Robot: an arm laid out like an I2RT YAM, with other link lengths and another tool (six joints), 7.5 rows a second.
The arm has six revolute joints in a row. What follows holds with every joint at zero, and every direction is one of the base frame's. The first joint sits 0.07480 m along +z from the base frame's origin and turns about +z. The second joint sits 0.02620 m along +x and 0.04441 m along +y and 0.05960 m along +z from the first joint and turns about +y. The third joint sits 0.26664 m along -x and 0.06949 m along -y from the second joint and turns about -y. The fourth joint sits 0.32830 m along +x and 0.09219 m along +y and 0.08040 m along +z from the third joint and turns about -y. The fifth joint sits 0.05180 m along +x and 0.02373 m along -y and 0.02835 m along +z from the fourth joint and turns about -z. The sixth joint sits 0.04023 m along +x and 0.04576 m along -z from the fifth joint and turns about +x. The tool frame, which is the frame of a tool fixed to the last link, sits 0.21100 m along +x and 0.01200 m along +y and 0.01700 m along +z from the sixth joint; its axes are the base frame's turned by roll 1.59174, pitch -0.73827 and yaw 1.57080 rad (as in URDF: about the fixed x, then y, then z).
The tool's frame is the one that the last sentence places.
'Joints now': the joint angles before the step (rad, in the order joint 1, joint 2, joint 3, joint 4, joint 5, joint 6). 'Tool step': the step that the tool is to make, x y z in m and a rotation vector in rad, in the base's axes. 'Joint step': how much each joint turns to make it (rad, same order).
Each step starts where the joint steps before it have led.
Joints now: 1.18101, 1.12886, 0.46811, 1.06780, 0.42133, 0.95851
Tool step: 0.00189, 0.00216, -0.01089, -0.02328, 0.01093, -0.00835
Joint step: 0.00320, 0.01546, -0.00407, -0.00467, 0.01116, -0.00356
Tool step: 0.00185, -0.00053, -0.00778, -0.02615, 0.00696, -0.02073
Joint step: 0.00698, 0.00477, -0.00228, -0.01353, 0.02460, -0.01460
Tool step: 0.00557, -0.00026, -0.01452, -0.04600, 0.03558, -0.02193
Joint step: 0.00224, -0.00777, 0.00147, -0.06886, 0.02809, 0.00819
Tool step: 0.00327, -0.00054, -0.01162, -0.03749, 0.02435, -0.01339
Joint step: 0.00070, -0.00731, -0.00152, -0.05209, 0.01598, 0.00523
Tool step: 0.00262, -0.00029, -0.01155, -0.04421, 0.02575, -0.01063
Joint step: 0.00063, -0.01240, 0.00116, -0.06688, 0.01272, 0.00564
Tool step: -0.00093, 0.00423, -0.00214, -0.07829, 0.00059, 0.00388
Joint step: 0.00002, -0.03080, 0.02152, -0.11021, -0.00869, -0.03104
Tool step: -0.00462, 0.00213, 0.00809, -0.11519, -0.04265, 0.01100
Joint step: -0.00402, -0.06177, 0.02619, -0.13649, -0.02482, -0.09049
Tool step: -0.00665, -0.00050, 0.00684, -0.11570, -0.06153, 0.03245
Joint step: -0.01944, -0.07480, 0.00729, -0.11910, -0.05963, -0.10719
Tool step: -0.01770, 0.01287, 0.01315, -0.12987, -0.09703, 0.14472
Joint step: -0.06939, -0.08044, 0.02505, -0.13988, -0.22014, -0.14002
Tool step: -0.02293, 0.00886, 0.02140, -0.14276, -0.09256, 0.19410
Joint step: -0.11457, -0.05769, 0.09961, -0.22786, -0.30738, -0.15472
